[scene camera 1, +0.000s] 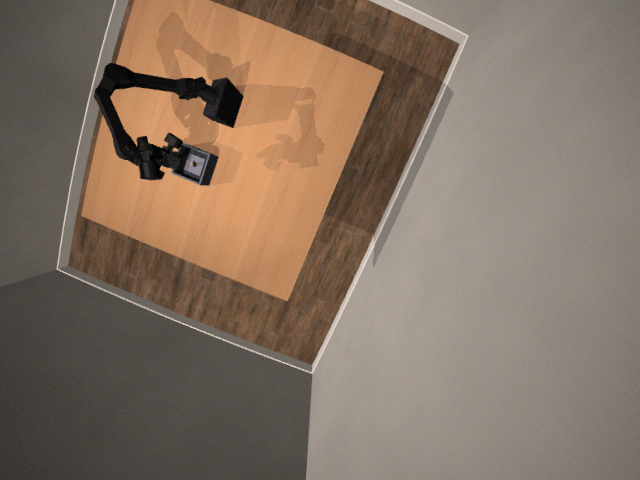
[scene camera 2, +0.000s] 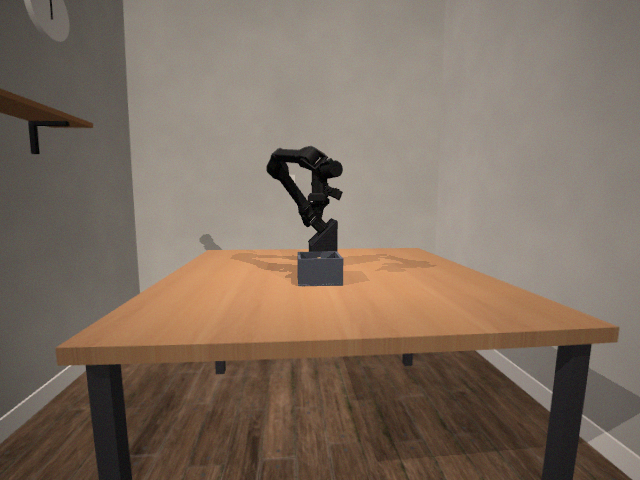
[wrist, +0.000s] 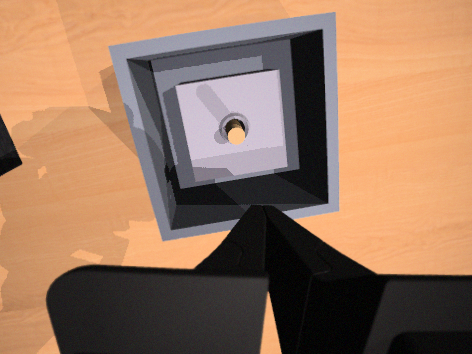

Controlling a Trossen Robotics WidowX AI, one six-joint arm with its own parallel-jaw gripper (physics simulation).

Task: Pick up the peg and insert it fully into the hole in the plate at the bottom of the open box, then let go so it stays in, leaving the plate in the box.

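Seen in the pictures: gripper, fingertip midpoint: (scene camera 2: 319,222) (wrist: 260,216); arm's base, link origin: (scene camera 1: 214,96) (scene camera 2: 323,229).
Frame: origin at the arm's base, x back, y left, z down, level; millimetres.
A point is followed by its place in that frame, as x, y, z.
Observation:
The tan peg (scene camera 1: 194,163) {-319, -6, 93} (wrist: 236,135) {-325, -9, 76} stands in the hole of the light plate (wrist: 210,100) {-305, 16, 106}, close to upright, with its round top above the plate and a shadow beside it. How deep it sits cannot be told. The plate lies on the floor of the open grey-blue box (scene camera 1: 211,167) {-299, 67, 122} (scene camera 2: 320,271) {-406, -2, 111} (wrist: 225,32) {-319, 66, 66}. My gripper (wrist: 260,216) {-323, -10, -58} is shut and empty. In the wrist view its fingertips show over the box's near rim, apart from the peg. In the second scene view the box wall hides the plate.
The box stands on the wooden table (scene camera 1: 232,222) {-511, 275, 163} (scene camera 2: 320,315) {-701, 7, 163} (wrist: 400,125) {-527, -26, 164}. The arm's dark base block (scene camera 1: 224,103) {-6, 55, -5} (scene camera 2: 326,238) {-82, 15, 33} stands near the box. A wall shelf (scene camera 2: 46,111) is at the left in the second scene view. Arm shadows lie across the table.

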